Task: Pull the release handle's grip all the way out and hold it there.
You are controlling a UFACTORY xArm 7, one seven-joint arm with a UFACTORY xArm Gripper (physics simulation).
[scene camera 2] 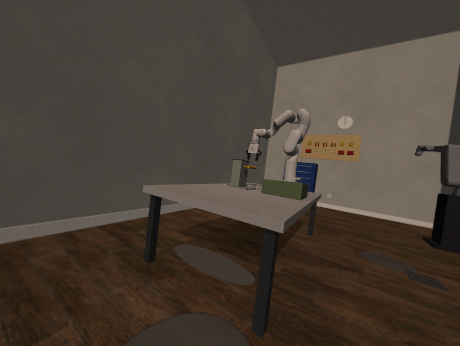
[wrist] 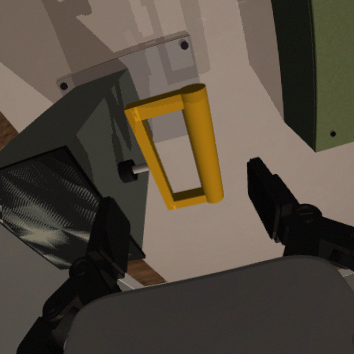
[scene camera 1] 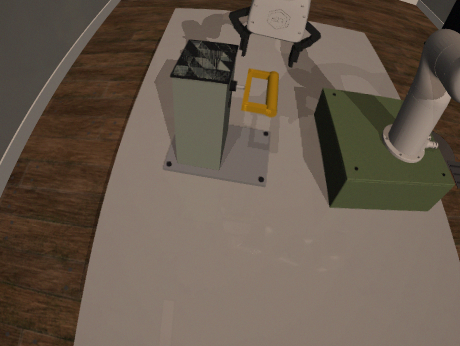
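Observation:
The release handle is a yellow frame with a thick round grip bar on its outer side. A short thin rod joins its inner bar to a black collar on the side of a grey-green post. My gripper is open and empty. It hangs above the handle, pointing down. In the wrist view the left finger overlaps the post's top edge, and the right finger lies to the right of the grip bar.
The post stands on a grey base plate with dark bolts, on the pale table. A green box under the arm's base stands to the right of the handle. A blue cabinet stands behind the table.

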